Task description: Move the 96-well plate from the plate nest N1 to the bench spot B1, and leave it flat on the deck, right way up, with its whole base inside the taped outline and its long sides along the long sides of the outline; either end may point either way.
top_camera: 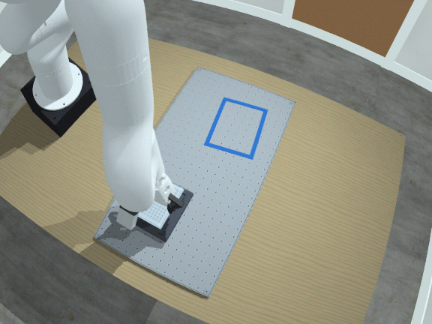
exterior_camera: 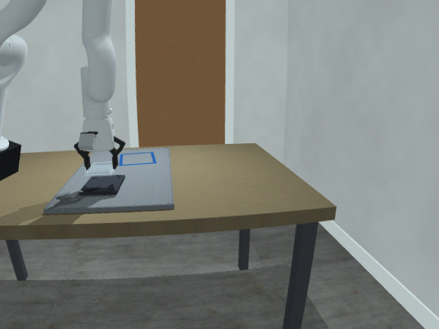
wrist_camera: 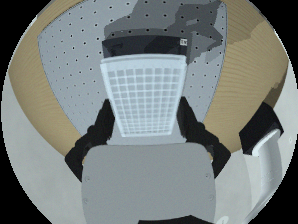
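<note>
Right now my hand is 6 cm above the plate nest N1. Also, from my hand: 96-well plate (1 cm below).
</note>
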